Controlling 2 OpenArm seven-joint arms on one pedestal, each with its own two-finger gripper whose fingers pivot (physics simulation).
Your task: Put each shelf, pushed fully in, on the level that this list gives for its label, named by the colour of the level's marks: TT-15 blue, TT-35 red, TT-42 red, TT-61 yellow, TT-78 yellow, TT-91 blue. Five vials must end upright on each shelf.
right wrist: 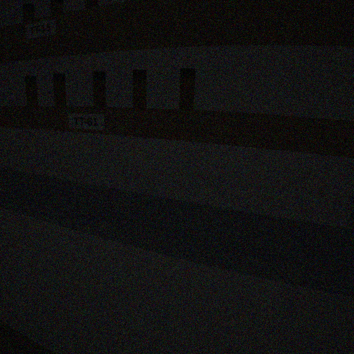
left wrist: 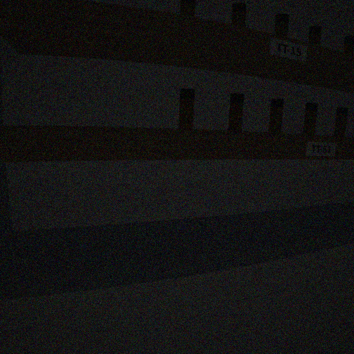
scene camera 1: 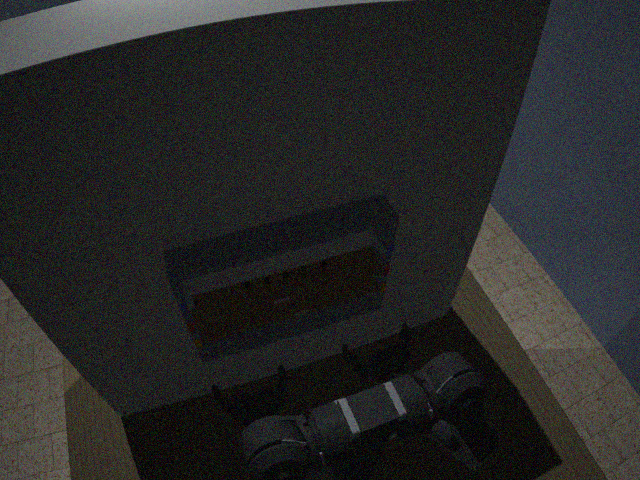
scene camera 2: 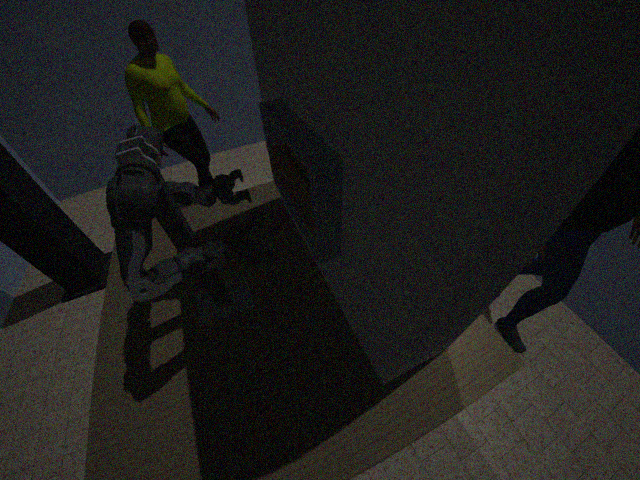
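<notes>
The views are dark and grainy. A blue rack (scene camera 1: 279, 232) (scene camera 2: 328, 206) stands at the back with orange-brown shelves in it. Small blue, red and yellow marks show on its side posts. In the left wrist view, shelf TT-15 (left wrist: 150, 45) is above shelf TT-61 (left wrist: 100, 145); five dark upright vials show on each. In the right wrist view, shelf TT-61 (right wrist: 225, 127) holds five upright vials; the label above it is blurred. Other labels cannot be read. My left gripper (scene camera 1: 249, 381) (scene camera 2: 241, 186) and right gripper (scene camera 1: 375, 343) are open and empty, in front of the rack and apart from it.
The rack's blue bottom board (left wrist: 175, 250) (right wrist: 175, 225) runs below the shelves. A dark mat (scene camera 2: 289, 361) lies on the wooden table (scene camera 2: 413, 397) before the rack. A person in yellow (scene camera 2: 162, 93) stands beyond the robot; another person's legs (scene camera 2: 553, 273) show at right.
</notes>
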